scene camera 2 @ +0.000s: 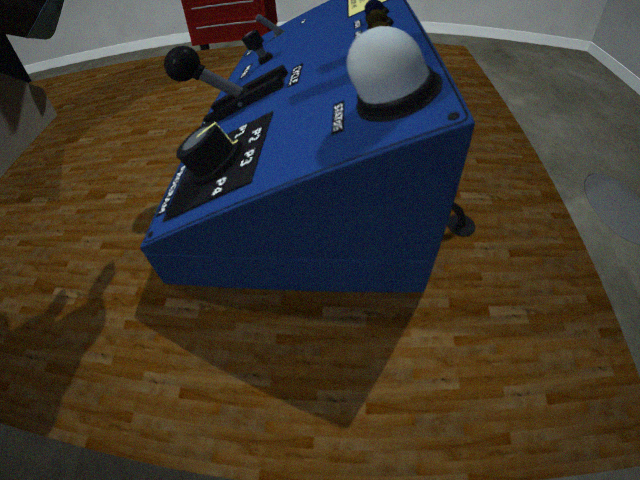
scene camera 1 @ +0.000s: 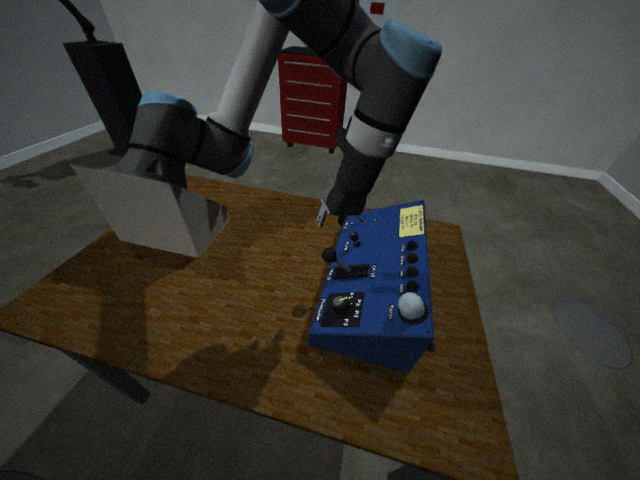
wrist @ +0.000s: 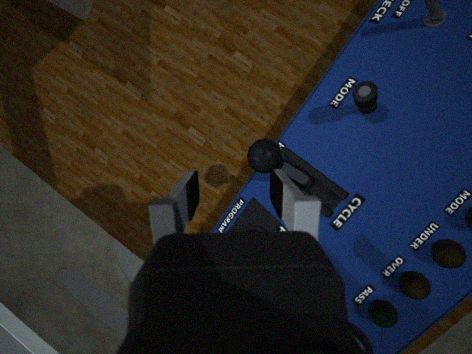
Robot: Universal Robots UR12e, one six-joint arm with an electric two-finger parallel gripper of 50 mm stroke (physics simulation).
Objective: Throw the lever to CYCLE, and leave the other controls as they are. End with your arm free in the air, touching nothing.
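Places are measured from the arm's base along level axes (x ahead, y left, z up), in centimetres.
Pixels of known places: gripper, fingertip midpoint: (scene camera 1: 329,224) (wrist: 234,184); arm's base, origin of the base link: (scene camera 1: 151,185).
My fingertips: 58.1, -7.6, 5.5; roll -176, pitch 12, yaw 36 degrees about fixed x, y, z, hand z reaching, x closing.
Observation:
For each thing: its top centre in the pictures, then the offset to it from my fingertips, as dx, dy, dz. "spot": a spot on its surface instead.
- CYCLE label, surface spot: (scene camera 2: 294,74) (wrist: 347,210) (scene camera 1: 372,270) spot: +12.7, +1.7, -14.4
- program dial, middle of its top: (scene camera 2: 199,128) (scene camera 1: 341,299) +6.4, -10.6, -13.2
- MODE switch, middle of its top: (wrist: 375,97) (scene camera 2: 257,30) (scene camera 1: 357,233) +6.2, +13.4, -12.6
- toggle, middle of its top: (scene camera 2: 266,13) +5.0, +25.4, -13.3
- white STATUS dome, surface spot: (scene camera 2: 387,64) (scene camera 1: 411,311) spot: +20.9, -13.8, -6.8
The lever's black ball knob (scene camera 1: 329,254) (scene camera 2: 182,63) (wrist: 265,155) leans to the HO... end of its slot, away from the CYCLE label (scene camera 1: 373,270) (scene camera 2: 294,74) (wrist: 347,212). The slot is in the sloped face of the blue control box (scene camera 1: 385,227) (scene camera 2: 310,232) (wrist: 425,150). My gripper (scene camera 1: 339,221) (wrist: 234,184) is open and empty, above the box's edge. In the wrist view its right fingertip appears just below the ball; whether they touch is unclear. The fingers do not show in the scene camera 2 view.
The program dial (scene camera 1: 341,301) (scene camera 2: 206,149) points near P1. The MODE switch (scene camera 1: 353,236) (scene camera 2: 254,41) (wrist: 365,95) and another toggle (scene camera 2: 268,24) (wrist: 434,10) stand beyond the lever. A white STATUS dome (scene camera 1: 412,306) (scene camera 2: 387,64) and a column of round lamps line the box's other side.

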